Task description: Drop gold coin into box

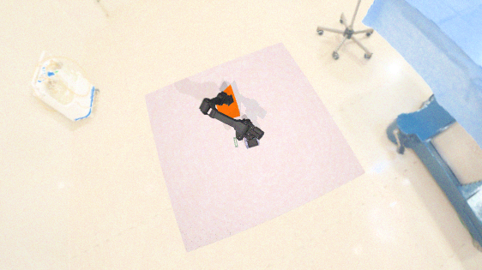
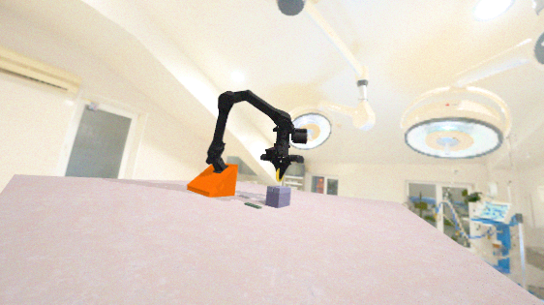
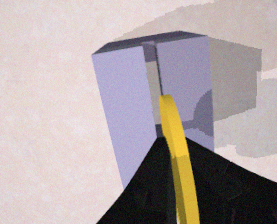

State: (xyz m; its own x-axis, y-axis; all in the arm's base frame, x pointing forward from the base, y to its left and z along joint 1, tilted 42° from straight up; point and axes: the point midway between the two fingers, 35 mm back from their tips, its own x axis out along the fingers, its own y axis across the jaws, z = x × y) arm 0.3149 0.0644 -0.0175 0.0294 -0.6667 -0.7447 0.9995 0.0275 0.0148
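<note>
My gripper tip is 20 mm below the gold coin.
</note>
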